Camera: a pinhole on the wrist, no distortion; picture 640 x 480 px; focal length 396.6 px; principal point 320.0 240.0 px. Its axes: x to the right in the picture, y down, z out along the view. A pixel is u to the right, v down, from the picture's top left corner.
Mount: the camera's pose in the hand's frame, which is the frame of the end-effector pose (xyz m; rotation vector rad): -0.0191 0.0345 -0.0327 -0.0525 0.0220 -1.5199
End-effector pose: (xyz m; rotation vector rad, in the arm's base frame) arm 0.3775 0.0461 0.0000 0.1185 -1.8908 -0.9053
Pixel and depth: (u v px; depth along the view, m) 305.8 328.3 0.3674
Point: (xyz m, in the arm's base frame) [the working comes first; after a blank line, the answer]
In the camera's frame: -0.0132 0.0818 0.3674

0.0868 0.2297 0.0220
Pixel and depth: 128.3 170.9 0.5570
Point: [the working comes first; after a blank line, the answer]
In the camera's frame: -0.2692 -0.0970 0.5570

0.0948 0.5945 0.0020
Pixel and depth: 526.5 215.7 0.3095
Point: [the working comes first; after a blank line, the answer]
In the camera's frame: 0.1611 -0.0190 0.3095

0.1212 0.1164 -0.1508
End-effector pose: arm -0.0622 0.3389 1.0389 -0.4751 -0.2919 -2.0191
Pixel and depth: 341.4 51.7 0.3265
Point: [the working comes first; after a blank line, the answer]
In the camera's frame: 0.0176 -0.1550 0.3265

0.0809 0.5752 1.2375
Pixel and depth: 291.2 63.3 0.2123
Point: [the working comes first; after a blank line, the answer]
In the camera's frame: -0.0154 -0.0946 0.2123

0.0637 0.4706 1.1565
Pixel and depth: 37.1 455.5 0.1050
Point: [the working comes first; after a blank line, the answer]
In the camera's frame: -0.0749 0.0571 0.1050

0.0363 0.2814 1.1178
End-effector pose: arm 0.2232 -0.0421 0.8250 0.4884 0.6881 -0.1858
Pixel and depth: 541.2 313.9 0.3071
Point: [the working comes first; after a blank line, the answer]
In the camera's frame: 0.1713 0.0572 0.3071

0.3834 -0.2878 0.9209
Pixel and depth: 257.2 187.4 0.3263
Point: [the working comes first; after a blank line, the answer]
In the camera's frame: -0.0517 -0.0433 0.3263

0.3804 -0.1069 1.0865
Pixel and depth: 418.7 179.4 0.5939
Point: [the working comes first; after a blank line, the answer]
In the camera's frame: 0.1478 -0.0907 0.5939

0.4525 -0.4115 1.2118
